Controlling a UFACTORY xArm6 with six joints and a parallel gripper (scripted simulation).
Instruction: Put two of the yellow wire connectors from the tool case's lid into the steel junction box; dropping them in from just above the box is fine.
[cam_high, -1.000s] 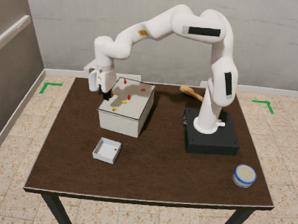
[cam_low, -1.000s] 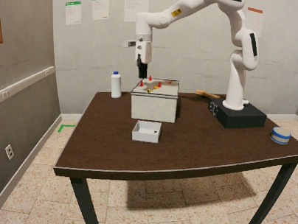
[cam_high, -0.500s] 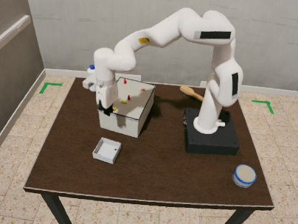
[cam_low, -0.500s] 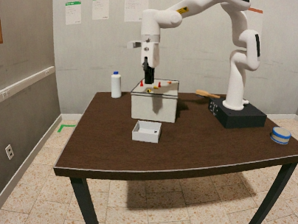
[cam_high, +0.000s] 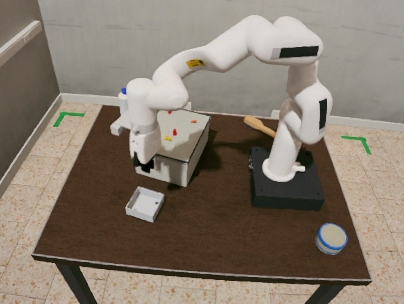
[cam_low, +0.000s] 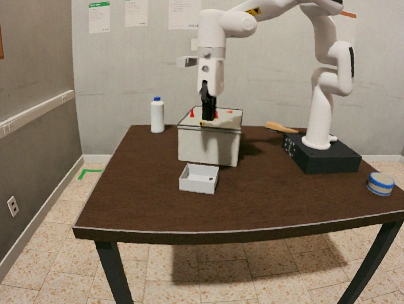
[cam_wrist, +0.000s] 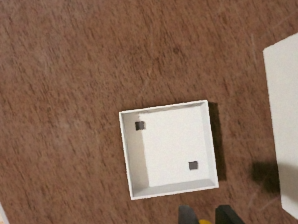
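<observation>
Now: hand 260 mm to the left of the red wire connector, 80 mm above it and 60 mm past it. From my hand the other things lie so: tool case (280 mm to the right, 130 mm below, 50 mm behind); orange wire connector (350 mm to the right, 130 mm behind, 80 mm below); blue-rimmed tape roll (630 mm behind, 200 mm below, 90 mm to the left).
</observation>
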